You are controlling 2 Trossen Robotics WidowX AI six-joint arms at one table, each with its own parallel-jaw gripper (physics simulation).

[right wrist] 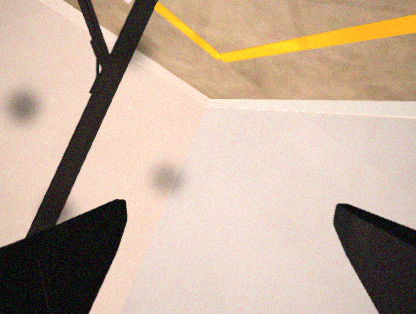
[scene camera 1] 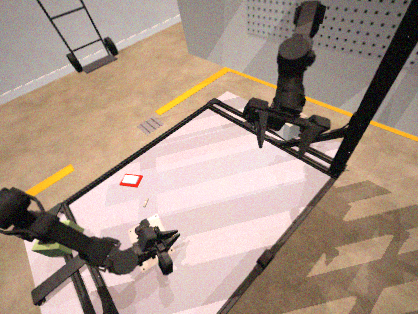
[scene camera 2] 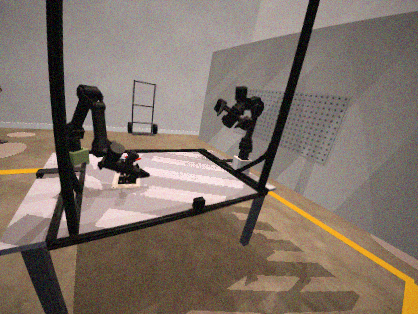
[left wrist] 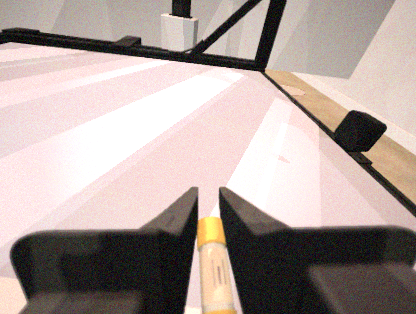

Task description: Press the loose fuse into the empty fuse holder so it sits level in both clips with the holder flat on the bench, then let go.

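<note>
A pale fuse with yellow end caps lies lengthwise between the fingers of my left gripper, which is shut on it. The fuse holder, a cream board, lies on the bench under the left gripper. The gripper and wrist cover most of the board and its clips in scene camera 1, and I cannot tell whether the fuse touches the clips. My right gripper is open and empty, raised over the far end of the bench.
A small thin tan piece lies beside the holder. A red-edged white card lies beyond it. A green block is by the left arm's base. A black block sits on the frame rail.
</note>
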